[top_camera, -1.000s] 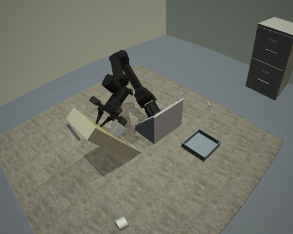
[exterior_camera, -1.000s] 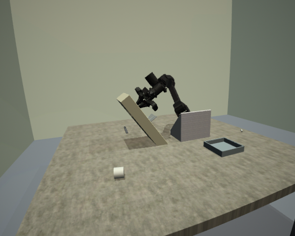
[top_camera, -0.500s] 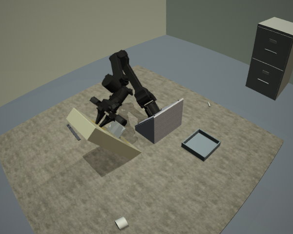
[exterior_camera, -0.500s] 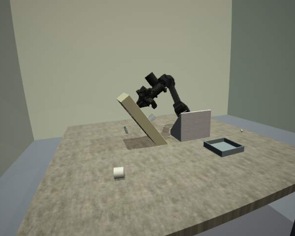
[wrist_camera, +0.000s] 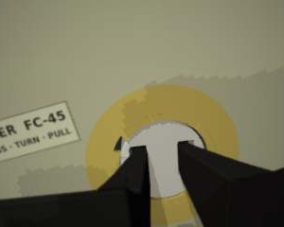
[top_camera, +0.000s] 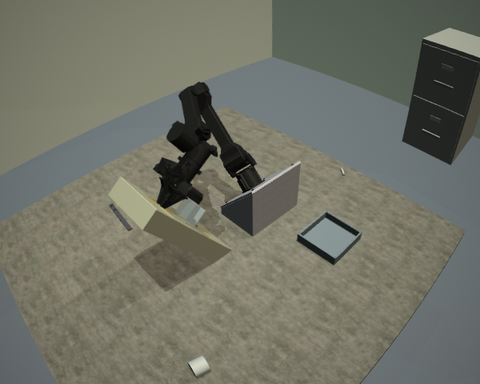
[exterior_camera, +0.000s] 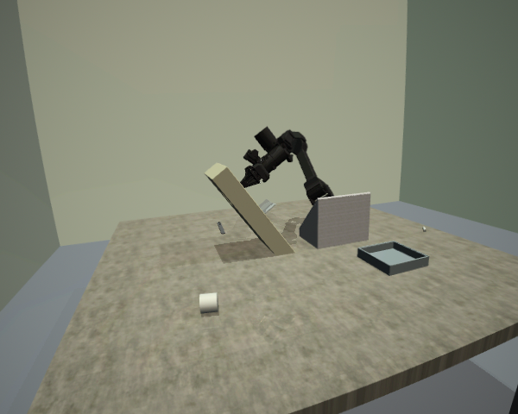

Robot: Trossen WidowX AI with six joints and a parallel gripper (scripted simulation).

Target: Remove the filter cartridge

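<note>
My gripper tip is 8 cm above the beige service panel and 4 cm past it. Also, from my gripper tip: white round filter cartridge: 1 cm below, 1 cm ahead; then grey-blue tray: 44 cm behind, 25 cm to the left, 22 cm below.
</note>
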